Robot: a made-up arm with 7 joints. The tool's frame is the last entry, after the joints. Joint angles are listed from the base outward. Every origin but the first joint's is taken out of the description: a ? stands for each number. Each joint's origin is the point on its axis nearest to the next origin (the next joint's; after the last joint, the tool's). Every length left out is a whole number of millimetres.
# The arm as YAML. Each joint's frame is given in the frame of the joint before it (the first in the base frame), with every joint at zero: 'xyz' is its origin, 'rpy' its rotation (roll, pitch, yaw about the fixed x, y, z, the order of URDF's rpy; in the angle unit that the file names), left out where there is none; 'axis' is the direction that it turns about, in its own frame. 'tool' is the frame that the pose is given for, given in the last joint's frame.
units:
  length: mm
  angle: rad
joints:
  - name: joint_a
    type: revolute
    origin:
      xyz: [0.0, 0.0, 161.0]
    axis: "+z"
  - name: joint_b
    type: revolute
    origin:
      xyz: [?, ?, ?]
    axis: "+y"
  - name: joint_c
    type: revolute
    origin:
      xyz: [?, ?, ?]
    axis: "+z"
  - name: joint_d
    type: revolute
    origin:
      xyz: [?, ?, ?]
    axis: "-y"
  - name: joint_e
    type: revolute
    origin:
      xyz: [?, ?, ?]
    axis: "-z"
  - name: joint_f
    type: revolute
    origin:
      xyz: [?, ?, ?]
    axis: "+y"
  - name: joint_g
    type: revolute
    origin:
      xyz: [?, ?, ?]
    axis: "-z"
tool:
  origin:
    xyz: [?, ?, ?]
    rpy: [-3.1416, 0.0, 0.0]
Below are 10 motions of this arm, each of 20 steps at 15 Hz.
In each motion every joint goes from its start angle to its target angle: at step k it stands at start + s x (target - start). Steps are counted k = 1, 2, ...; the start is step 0. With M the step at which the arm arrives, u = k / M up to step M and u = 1 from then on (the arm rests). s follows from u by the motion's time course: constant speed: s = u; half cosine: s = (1 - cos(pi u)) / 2; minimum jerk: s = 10 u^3 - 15 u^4 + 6 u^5.
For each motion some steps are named. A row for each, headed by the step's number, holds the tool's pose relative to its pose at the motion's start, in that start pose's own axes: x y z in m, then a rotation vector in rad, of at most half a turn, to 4 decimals.
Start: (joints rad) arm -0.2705 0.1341 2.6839 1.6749 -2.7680 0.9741 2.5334
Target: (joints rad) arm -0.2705 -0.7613 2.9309 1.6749 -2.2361 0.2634 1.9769
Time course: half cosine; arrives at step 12
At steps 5, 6, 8, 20:
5: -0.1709 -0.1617 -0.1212 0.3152 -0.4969 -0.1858
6: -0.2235 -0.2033 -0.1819 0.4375 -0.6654 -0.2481
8: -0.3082 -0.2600 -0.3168 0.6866 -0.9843 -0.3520
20: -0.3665 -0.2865 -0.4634 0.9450 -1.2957 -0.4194

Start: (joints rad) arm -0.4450 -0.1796 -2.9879 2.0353 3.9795 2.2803 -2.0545
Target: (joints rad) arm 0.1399 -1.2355 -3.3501 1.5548 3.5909 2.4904 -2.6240
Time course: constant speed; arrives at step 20
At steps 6, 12, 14, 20:
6: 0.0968 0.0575 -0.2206 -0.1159 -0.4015 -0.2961
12: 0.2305 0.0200 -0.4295 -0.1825 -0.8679 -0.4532
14: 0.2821 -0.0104 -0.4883 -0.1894 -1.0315 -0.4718
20: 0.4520 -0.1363 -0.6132 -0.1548 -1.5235 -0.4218

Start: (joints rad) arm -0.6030 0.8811 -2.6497 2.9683 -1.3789 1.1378 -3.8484
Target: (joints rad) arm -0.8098 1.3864 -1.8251 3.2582 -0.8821 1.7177 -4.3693
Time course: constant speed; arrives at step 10
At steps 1, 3, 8, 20:
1: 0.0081 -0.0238 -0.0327 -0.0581 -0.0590 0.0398
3: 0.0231 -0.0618 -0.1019 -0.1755 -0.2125 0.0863
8: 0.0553 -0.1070 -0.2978 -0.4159 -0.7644 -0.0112
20: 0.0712 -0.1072 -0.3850 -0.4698 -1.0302 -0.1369

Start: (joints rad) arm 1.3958 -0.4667 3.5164 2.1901 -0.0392 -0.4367 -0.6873
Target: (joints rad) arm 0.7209 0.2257 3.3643 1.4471 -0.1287 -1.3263 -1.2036
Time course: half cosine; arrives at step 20
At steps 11, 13, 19, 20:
11: 0.1353 0.1288 -0.1604 -0.4526 0.2019 -0.7607
13: 0.1694 0.1321 -0.2075 -0.5579 0.2394 -0.9658
19: 0.2227 0.1090 -0.2896 -0.7337 0.2990 -1.3374
20: 0.2237 0.1081 -0.2914 -0.7375 0.3003 -1.3460

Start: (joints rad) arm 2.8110 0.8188 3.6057 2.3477 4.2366 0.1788 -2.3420
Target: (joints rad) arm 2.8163 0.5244 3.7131 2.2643 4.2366 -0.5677 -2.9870
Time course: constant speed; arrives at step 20
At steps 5, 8, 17, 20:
5: 0.0132 0.0575 -0.0035 -0.2080 -0.1134 -0.1230
8: 0.0212 0.0889 -0.0097 -0.3207 -0.1992 -0.1869
17: 0.0459 0.1667 -0.0415 -0.5883 -0.5264 -0.3246
20: 0.0549 0.1867 -0.0549 -0.6490 -0.6547 -0.3502

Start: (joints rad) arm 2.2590 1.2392 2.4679 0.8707 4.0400 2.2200 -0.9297
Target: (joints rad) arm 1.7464 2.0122 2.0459 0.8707 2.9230 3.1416 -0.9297
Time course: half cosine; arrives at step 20
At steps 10, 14, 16, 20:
10: -0.1005 -0.2522 0.1515 0.6707 -0.6079 0.3603
14: -0.1166 -0.4261 0.1474 1.0727 -0.9363 0.5613
16: -0.1101 -0.4870 0.1314 1.2226 -1.0526 0.6380
20: -0.0987 -0.5357 0.1129 1.3508 -1.1493 0.7057

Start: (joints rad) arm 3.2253 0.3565 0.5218 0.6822 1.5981 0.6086 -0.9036
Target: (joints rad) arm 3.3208 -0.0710 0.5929 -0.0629 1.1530 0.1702 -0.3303
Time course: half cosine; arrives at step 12
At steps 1, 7, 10, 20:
1: -0.0041 0.0016 -0.0011 -0.0149 -0.0041 0.0034
7: -0.1369 0.0659 -0.0584 -0.5394 -0.0326 0.0768
10: -0.1927 0.0980 -0.0939 -0.7717 0.0267 0.0783
20: -0.2043 0.1050 -0.1019 -0.8188 0.0449 0.0758

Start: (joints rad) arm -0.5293 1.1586 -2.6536 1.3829 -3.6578 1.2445 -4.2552
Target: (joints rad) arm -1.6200 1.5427 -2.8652 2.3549 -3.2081 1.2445 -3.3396
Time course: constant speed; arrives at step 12
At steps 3, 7, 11, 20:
3: 0.0564 0.0121 0.0839 -0.0635 0.1154 -0.0507
7: 0.2206 -0.0307 0.1738 -0.0855 0.4325 0.0040
11: 0.4449 -0.1589 0.1754 0.0524 0.8453 0.2299
20: 0.5023 -0.2008 0.1552 0.1179 0.9488 0.3136

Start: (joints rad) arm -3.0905 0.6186 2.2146 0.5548 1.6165 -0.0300 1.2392
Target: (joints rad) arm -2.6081 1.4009 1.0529 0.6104 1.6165 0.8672 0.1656
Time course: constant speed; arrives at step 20
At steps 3, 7, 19, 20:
3: 0.0227 -0.0301 0.0093 -0.1486 -0.1042 0.0036
7: 0.0572 -0.0654 0.0334 -0.3180 -0.2693 0.0218
19: 0.1906 -0.1123 0.1621 -0.5002 -0.7753 0.2178
20: 0.2040 -0.1109 0.1746 -0.4901 -0.8047 0.2422

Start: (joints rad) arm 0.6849 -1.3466 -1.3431 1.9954 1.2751 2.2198 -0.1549
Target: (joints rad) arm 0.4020 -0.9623 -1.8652 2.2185 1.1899 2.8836 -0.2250
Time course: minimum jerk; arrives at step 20
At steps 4, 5, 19, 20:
4: -0.0026 -0.0035 0.0075 -0.0409 -0.0185 0.0088
5: -0.0047 -0.0062 0.0134 -0.0731 -0.0330 0.0167
19: -0.0612 -0.0538 0.1443 -0.6511 -0.2607 0.3438
20: -0.0613 -0.0539 0.1445 -0.6517 -0.2609 0.3445

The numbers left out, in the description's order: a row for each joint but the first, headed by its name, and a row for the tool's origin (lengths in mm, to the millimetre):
joint_b: 0.0 0.0 0.0
joint_c: 0.0 0.0 433.0
joint_d: 49.0 0.0 0.0
joint_e: 51.0 0.0 -224.0
joint_f: 0.0 0.0 0.0
joint_g: 90.0 0.0 -115.0
tool: 0.0 0.0 0.0

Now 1 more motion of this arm.
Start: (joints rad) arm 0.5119 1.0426 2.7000 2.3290 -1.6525 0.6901 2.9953
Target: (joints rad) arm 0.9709 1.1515 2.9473 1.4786 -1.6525 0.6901 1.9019
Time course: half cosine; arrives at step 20
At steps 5, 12, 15, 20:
5: -0.0010 0.0561 0.0141 -0.1499 -0.0612 -0.1741
12: -0.0123 0.2309 -0.0147 -0.5161 -0.5082 -0.7438
15: -0.0152 0.2824 -0.0524 -0.5663 -0.7626 -0.9399
20: -0.0148 0.3125 -0.0867 -0.5601 -0.9687 -1.0697

